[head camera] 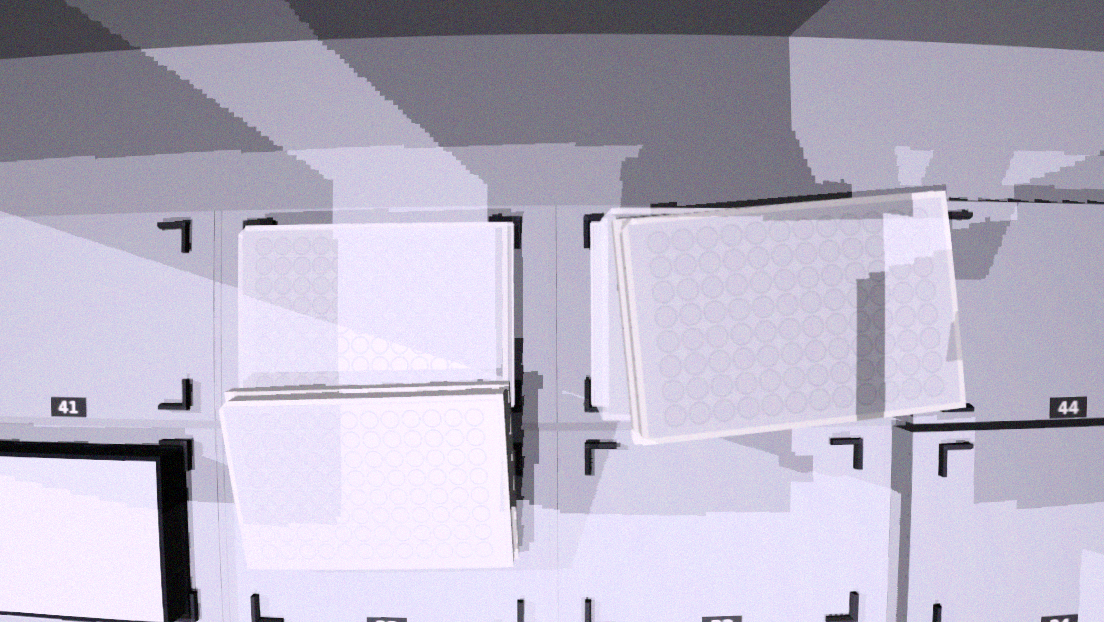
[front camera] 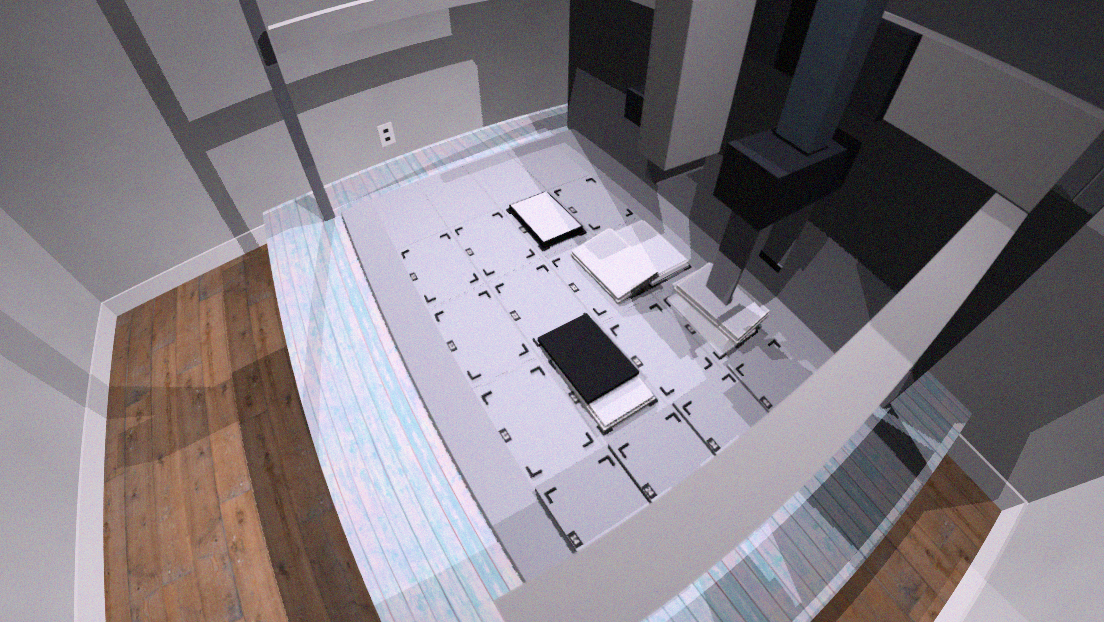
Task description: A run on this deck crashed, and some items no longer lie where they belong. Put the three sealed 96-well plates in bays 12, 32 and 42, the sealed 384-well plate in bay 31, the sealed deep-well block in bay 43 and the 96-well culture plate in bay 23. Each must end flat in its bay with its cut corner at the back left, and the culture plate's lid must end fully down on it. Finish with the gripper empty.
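Seen in the pictures: gripper, fingertip midpoint: (front camera: 745, 277); robot's base at its link origin: (front camera: 403, 253).
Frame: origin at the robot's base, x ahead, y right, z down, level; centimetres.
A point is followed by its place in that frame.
Note:
My gripper (front camera: 749, 282) {z -16.1, x 44.0, y -32.0 cm} hangs open at the right rear, jaws around the bay 43 area; contact is unclear. A sealed plate (front camera: 695, 290) {z -5.6, x 36.7, y -33.3 cm} (head camera: 795, 324) {z -5.6, x 39.9, y -36.0 cm} lies turned on a white item (head camera: 604, 316) {z -4.2, x 33.0, y -36.3 cm} in bay 43; the lower item's kind is unclear. Another sealed plate (front camera: 664, 247) {z -1.5, x 24.3, y -38.9 cm} (head camera: 417, 309) {z -1.4, x 25.0, y -36.6 cm} sits in bay 42. A tilted sealed plate (front camera: 606, 262) {z -1.9, x 22.4, y -27.6 cm} (head camera: 370, 479) {z -2.2, x 23.0, y -29.2 cm} overlaps its front edge and reaches over bay 32. A black-sided, white-topped plate (front camera: 544, 216) {z -1.4, x 6.7, y -25.4 cm} (head camera: 77, 533) {z -1.4, x 8.1, y -26.0 cm} is at bay 31. A black slab, apparently the lid (front camera: 587, 355) {z -1.8, x 35.4, y -14.9 cm}, lies shifted left on the white plate (front camera: 625, 401) {z -1.5, x 43.9, y -15.2 cm} in bay 23.
The pale pipetting stage (front camera: 695, 84) stands beside the dark gripper column. A pale beam (front camera: 772, 401) crosses the near side of the front view. Black corner guides mark the bays. Bay labels 41 (head camera: 67, 407) {z 0.0, x 6.3, y -31.8 cm} and 44 (head camera: 1067, 407) {z -1.5, x 55.5, y -31.8 cm} flank the plates in the back row.

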